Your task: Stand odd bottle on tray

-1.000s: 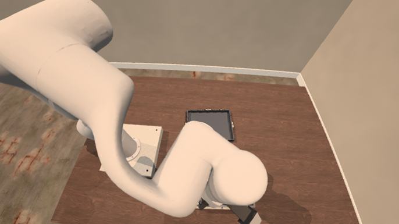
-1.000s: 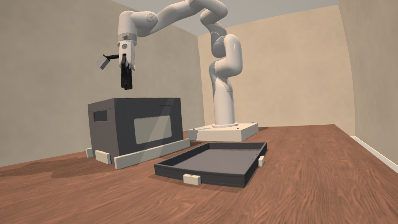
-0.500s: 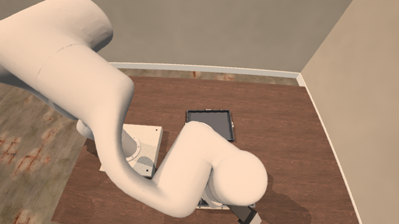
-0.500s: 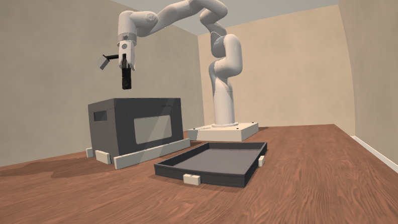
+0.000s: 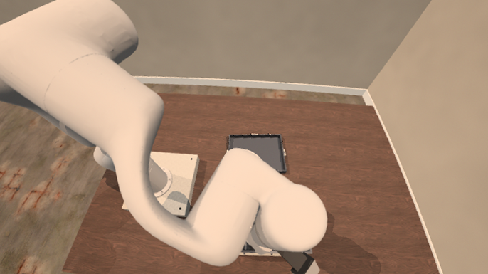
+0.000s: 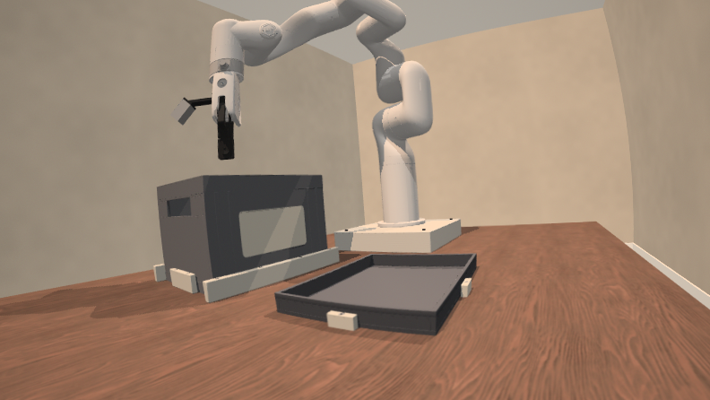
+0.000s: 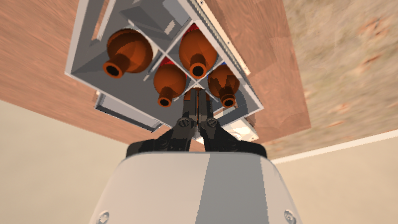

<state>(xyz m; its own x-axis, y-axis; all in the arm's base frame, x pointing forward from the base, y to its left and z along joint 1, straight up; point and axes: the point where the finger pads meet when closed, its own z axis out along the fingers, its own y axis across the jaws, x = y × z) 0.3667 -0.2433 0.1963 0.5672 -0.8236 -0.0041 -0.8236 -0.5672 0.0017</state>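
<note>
Right now my hand is 160 mm above the dark grey crate, 40 mm to the right of it and 10 mm short of it. The rest, counted from my hand: dark tray (340 mm to the left, 230 mm below, 60 mm ahead); brown bottle (150 mm below, 90 mm to the left, 20 mm ahead).
</note>
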